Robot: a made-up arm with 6 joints.
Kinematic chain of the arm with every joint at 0, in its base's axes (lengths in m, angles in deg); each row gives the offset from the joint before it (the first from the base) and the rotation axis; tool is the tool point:
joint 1: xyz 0 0 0.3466 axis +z
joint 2: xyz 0 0 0 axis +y
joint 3: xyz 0 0 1.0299 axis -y
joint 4: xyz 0 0 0 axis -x
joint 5: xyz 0.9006 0 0 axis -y
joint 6: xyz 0 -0.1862 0 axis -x
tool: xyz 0 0 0
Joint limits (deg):
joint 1: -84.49..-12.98
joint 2: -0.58..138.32
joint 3: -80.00..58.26
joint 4: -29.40..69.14
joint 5: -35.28..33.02
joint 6: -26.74..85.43
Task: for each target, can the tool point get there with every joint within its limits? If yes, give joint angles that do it. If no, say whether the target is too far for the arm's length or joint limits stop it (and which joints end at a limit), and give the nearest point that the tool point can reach.
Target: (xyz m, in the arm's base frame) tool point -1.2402 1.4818 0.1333
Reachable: no: joint limits stop it (at a limit: joint 1, joint 2) | nearest point -0.2036 0.1713 -0.2092 | short by 1.706 m
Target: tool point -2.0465 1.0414 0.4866
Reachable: no: too far | nearest point -0.2071 0.1054 -0.0587 | short by 2.135 m
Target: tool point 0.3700 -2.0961 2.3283
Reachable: no: too far | nearest point 0.2438 -1.3813 1.6525 | short by 0.992 m
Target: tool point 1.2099 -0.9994 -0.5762
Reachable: yes | joints -34.19 101.34 41.59 37.94 8.78 31.67
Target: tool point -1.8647 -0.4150 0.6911
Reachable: no: joint limits stop it (at a limit: joint 1, joint 2) | nearest point -0.1573 -0.3087 0.5282 | short by 1.718 m
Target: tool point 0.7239 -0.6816 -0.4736
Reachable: yes | joints -34.05 85.30 -13.65 31.12 25.50 26.98
